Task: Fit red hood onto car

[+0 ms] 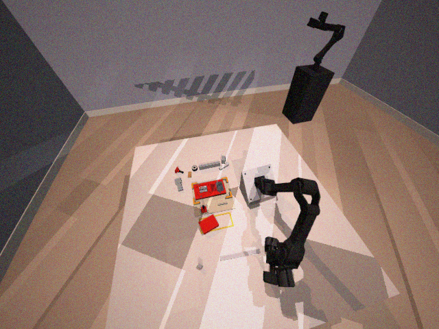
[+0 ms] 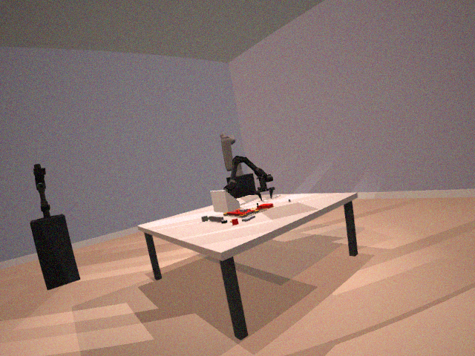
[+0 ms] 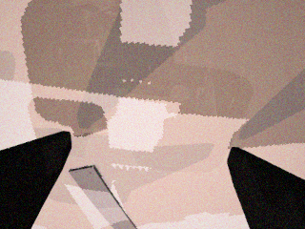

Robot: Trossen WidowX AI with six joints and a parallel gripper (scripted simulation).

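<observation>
Right now the grey strip is 110 mm ahead of my gripper tip, 60 mm to the right of it and 10 mm below it. Round my gripper tip: grey engine block 470 mm to the right, 220 mm ahead, 20 mm above; red hood 250 mm to the right, 230 mm ahead, 10 mm above.
</observation>
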